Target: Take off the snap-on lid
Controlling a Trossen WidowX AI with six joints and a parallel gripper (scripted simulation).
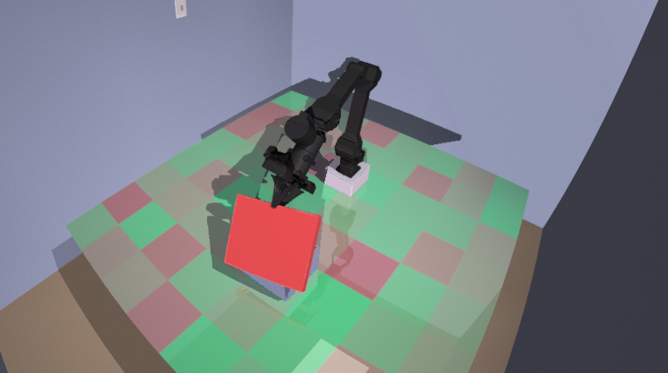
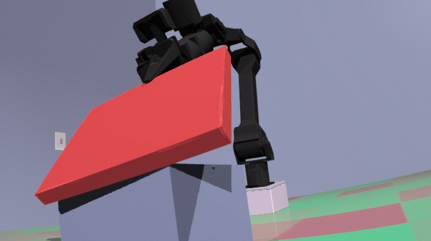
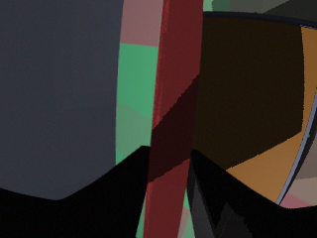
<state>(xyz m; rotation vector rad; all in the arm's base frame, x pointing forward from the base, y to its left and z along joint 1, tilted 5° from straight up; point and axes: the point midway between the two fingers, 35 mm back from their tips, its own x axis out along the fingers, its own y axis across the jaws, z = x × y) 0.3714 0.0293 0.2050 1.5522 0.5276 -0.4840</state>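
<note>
Now: gripper tip 6 cm short of the red square lid, 2 cm to the right of it and 6 cm above it. The rest, counted from my gripper tip: grey storage box: 2 cm ahead, 17 cm below.
</note>
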